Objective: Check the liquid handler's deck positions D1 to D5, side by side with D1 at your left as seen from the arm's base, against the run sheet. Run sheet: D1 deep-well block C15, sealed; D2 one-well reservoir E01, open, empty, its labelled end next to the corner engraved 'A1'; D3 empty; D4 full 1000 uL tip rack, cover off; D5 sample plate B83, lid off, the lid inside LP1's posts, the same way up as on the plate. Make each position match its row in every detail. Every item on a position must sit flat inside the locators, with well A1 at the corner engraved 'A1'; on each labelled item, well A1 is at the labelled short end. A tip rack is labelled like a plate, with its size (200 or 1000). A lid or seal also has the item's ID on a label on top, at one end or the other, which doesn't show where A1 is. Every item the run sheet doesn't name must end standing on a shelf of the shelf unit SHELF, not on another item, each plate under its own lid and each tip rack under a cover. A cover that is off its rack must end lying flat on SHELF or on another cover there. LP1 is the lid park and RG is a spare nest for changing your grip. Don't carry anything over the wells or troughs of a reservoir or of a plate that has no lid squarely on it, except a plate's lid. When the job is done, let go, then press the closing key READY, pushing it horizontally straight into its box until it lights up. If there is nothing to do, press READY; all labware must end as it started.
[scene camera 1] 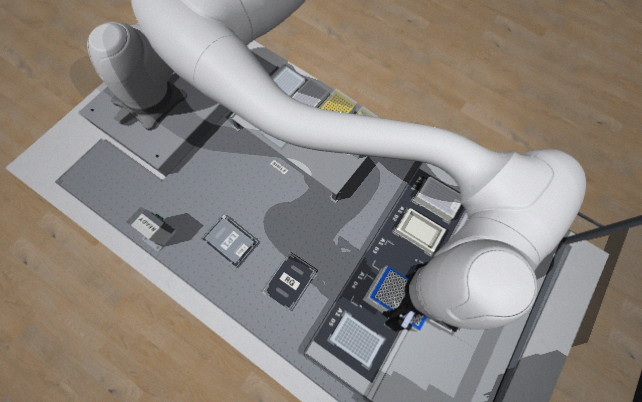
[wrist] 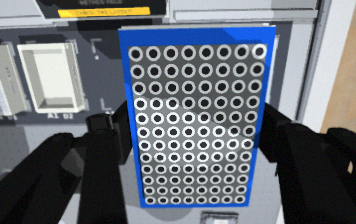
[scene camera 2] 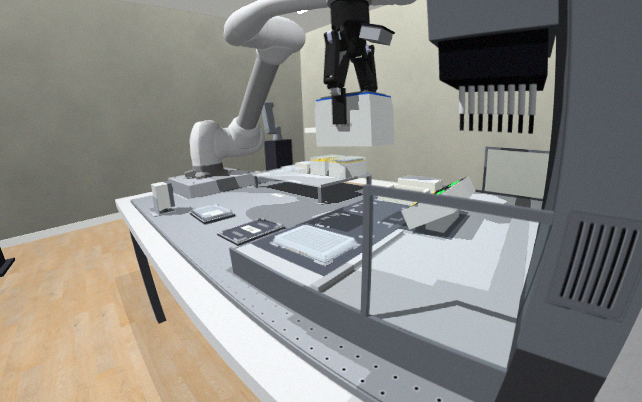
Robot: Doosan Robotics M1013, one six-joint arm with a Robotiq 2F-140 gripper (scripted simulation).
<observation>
In view: my gripper point(scene camera 2: 354, 124), a blue-rimmed tip rack point(scene camera 2: 370, 120), a cream reservoir point(scene camera 1: 414, 227), a deep-well block point(scene camera 1: 436, 197) and a shelf point(scene camera 1: 332, 170).
The blue-rimmed tip rack shows as well in scene camera 1 point(scene camera 1: 387, 291) and in the wrist view point(wrist: 195, 119). The cream reservoir shows as well in the wrist view point(wrist: 55, 87). My gripper is seen too in the wrist view point(wrist: 190, 106).
</observation>
